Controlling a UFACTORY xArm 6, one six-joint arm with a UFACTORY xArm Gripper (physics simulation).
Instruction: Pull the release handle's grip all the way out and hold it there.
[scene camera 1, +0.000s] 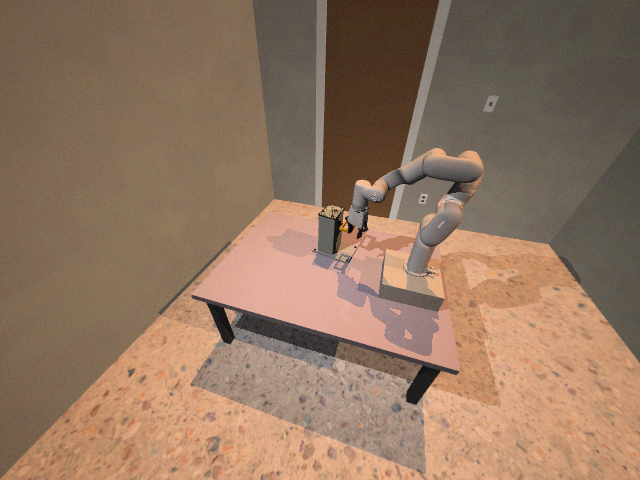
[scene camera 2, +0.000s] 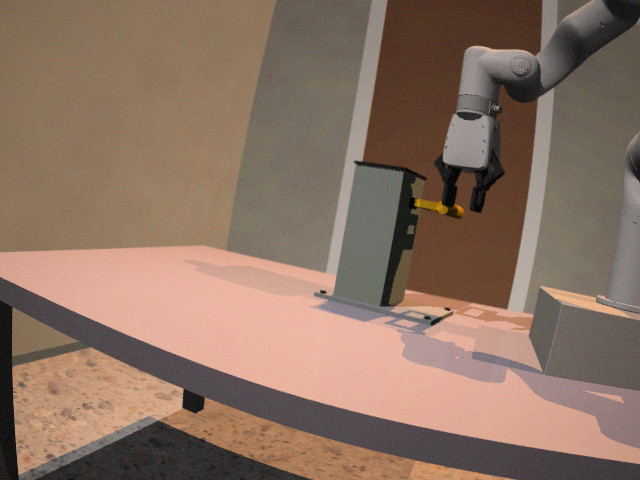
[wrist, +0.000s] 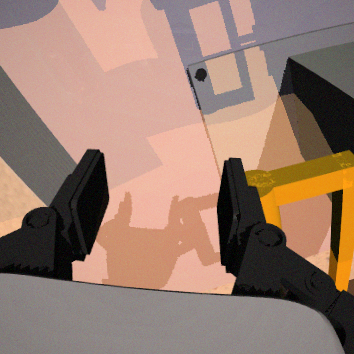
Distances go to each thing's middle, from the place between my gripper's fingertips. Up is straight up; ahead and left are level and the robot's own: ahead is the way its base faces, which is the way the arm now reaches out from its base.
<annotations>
Right now the base plate (scene camera 2: 418, 312) is 13 cm ahead of my hand, 8 cm to the right of it and 20 cm below it.
</annotations>
